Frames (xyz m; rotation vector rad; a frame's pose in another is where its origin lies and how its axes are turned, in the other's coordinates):
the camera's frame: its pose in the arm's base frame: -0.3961 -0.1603 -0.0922 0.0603 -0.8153 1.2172
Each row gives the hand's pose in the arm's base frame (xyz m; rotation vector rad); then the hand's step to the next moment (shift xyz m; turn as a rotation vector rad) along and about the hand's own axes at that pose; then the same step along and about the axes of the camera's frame.
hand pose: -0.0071 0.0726 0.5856 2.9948 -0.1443 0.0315
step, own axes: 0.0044 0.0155 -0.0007 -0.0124 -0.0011 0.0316
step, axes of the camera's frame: -0.0105 -0.0095 0.0078 -0.0216 0.0209 -0.0157
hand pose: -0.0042 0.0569 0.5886 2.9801 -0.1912 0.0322
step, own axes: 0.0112 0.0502 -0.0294 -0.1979 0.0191 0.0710
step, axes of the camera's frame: -0.0150 -0.0350 0.0454 -0.0678 0.1929 0.0527
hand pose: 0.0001 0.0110 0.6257 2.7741 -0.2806 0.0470
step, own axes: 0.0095 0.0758 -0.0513 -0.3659 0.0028 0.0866
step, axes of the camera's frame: -0.0003 -0.0434 0.0812 -0.0701 0.3569 0.0956
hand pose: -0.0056 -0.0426 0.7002 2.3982 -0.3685 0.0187
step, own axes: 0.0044 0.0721 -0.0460 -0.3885 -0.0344 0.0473
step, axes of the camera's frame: 0.0282 -0.0297 0.0752 -0.0225 0.3848 0.0758
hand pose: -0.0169 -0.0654 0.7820 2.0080 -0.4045 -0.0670
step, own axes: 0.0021 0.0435 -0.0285 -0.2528 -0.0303 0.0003
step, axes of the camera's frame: 0.0349 -0.0145 0.0358 0.0141 0.2516 0.0364
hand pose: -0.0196 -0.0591 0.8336 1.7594 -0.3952 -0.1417
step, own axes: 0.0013 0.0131 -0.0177 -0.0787 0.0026 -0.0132
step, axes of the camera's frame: 0.0212 -0.0046 0.0038 0.0213 0.0752 0.0163
